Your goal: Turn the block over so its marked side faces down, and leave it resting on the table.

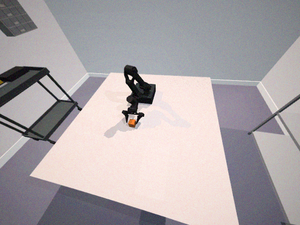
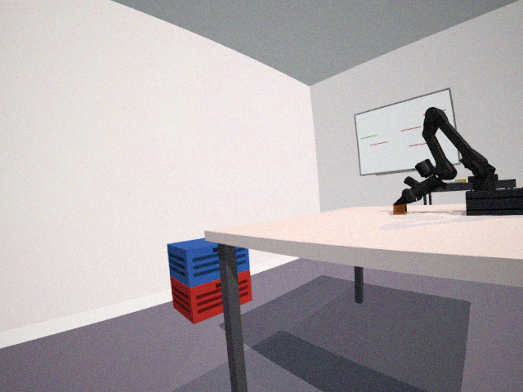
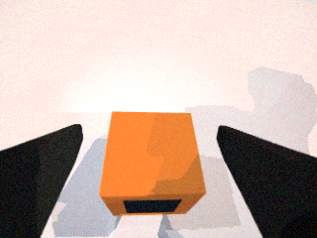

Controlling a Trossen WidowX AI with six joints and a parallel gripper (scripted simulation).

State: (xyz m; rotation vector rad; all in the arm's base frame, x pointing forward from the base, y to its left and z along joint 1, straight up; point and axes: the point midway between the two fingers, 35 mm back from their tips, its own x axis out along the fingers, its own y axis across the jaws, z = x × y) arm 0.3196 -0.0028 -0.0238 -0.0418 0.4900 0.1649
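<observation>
My gripper tip is 30 mm past the orange block and 20 mm above it.
</observation>
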